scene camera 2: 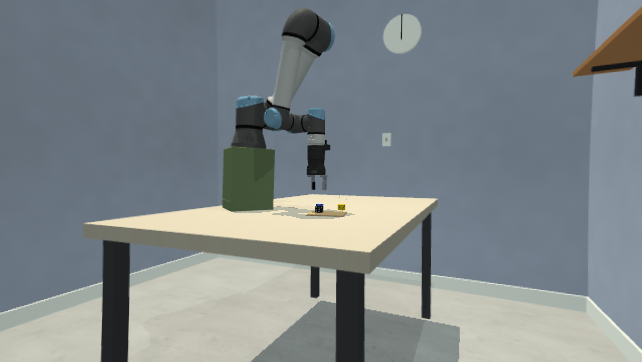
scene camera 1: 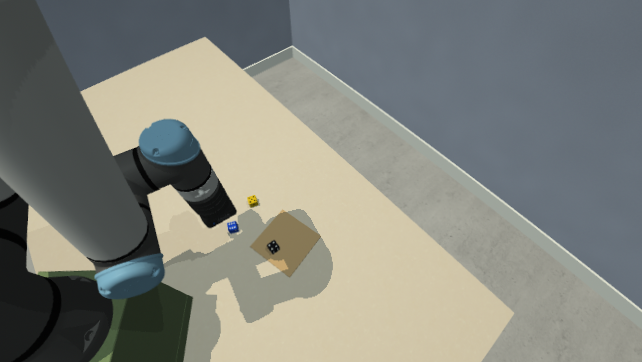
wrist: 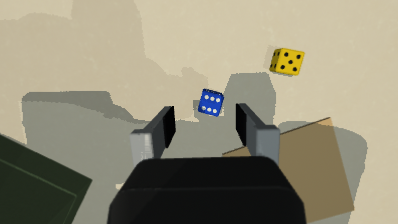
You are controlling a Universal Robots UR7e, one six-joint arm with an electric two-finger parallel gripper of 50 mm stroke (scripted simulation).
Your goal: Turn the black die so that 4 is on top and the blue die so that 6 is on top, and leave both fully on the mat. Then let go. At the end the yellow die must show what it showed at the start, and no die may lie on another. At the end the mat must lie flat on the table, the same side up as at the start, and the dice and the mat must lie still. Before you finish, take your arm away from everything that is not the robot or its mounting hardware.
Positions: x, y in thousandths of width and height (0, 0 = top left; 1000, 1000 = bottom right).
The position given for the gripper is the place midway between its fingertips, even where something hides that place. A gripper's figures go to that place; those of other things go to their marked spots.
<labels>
The gripper (wrist: 516, 525) is 0.16 m from the lens. A yellow die (wrist: 722, 275): 0.23 m from the lens. A brown mat (wrist: 778, 703): 0.30 m from the lens. The marked spots on the yellow die and the brown mat are 0.13 m apart.
</labels>
